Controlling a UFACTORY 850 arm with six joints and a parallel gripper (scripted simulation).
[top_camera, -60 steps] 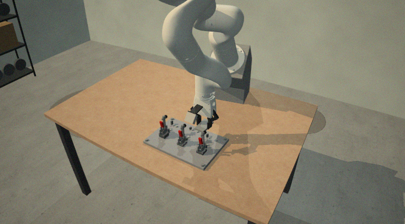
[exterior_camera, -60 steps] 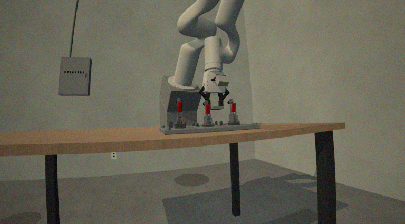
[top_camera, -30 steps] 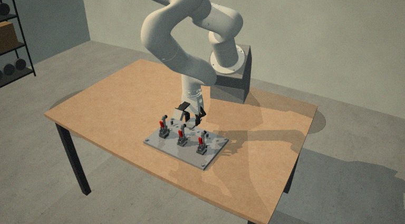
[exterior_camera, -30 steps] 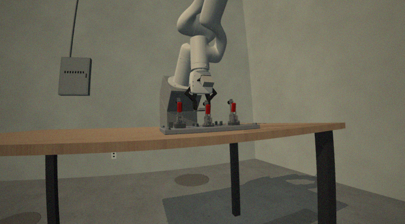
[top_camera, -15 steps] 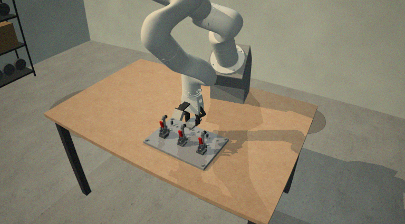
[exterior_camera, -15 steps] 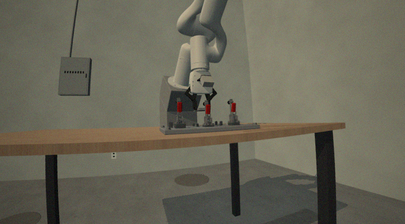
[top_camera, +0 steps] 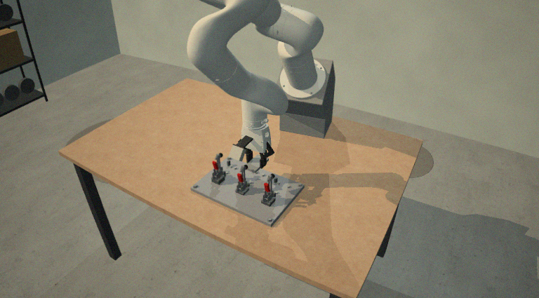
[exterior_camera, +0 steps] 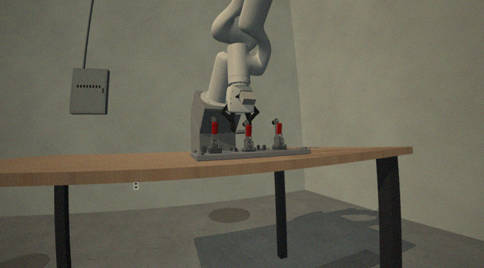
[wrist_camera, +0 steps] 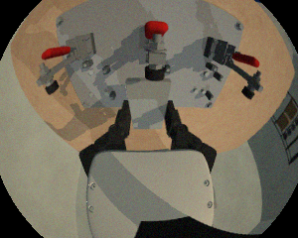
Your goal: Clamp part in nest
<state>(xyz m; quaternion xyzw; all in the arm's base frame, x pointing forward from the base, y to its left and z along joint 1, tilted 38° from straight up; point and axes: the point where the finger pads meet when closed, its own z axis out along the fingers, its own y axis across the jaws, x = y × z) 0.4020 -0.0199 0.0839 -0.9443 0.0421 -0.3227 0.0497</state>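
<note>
Right now my hand is 6 cm short of the grey fixture plate, 1 cm to the left of it and 9 cm above it. The rest, counted from my hand: flat grey part 2 cm below.
</note>
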